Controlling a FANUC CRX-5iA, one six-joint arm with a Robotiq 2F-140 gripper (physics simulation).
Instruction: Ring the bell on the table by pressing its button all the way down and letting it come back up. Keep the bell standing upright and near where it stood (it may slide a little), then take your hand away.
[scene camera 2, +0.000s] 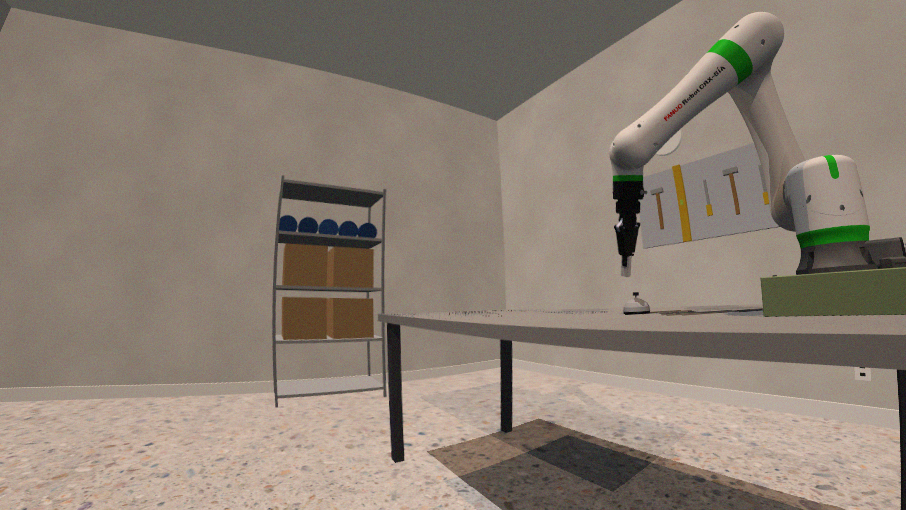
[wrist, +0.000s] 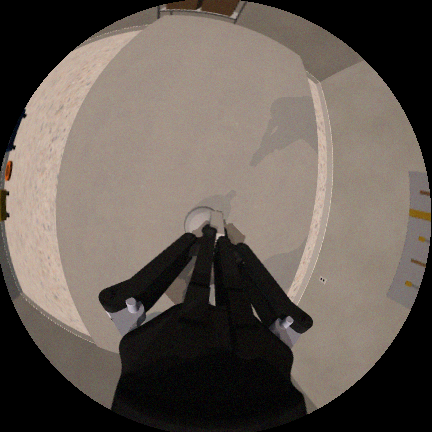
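Pixels of known places: gripper, fingertip midpoint: (scene camera 2: 625, 276) (wrist: 214, 219); arm's base, link origin: (scene camera 2: 836, 274).
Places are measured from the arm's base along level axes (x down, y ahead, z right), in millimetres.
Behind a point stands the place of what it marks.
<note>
The bell (scene camera 2: 635, 306) @(z 34, x 51, y 493 mm) (wrist: 199, 218) @(z 58, x 34, y 524 mm) stands upright on the table (scene camera 2: 697, 338) @(z -397, x 84, y 206 mm) (wrist: 150, 125) @(z -80, x 75, y 728 mm), a low pale dome with a small dark button (scene camera 2: 635, 293) @(z 62, x 12, y 503 mm) raised on top in the scene view. In the wrist view the fingertips hide the bell's near part and its button. My gripper (scene camera 2: 625, 273) @(z 68, x -44, y 536 mm) (wrist: 214, 219) @(z 68, x -44, y 536 mm) points straight down and is shut with nothing between the fingers. Its tips hang above the bell, a little to the left of the button in the scene view, with a visible gap between them.
A green base block (scene camera 2: 830, 293) @(z -139, x 35, y 24 mm) carries the arm on the table's right side. A tool board (scene camera 2: 716, 218) (wrist: 404, 260) hangs on the wall. A shelf rack (scene camera 2: 277, 316) with brown boxes (scene camera 2: 304, 318) and blue round things (scene camera 2: 328, 226) stands beyond the table.
</note>
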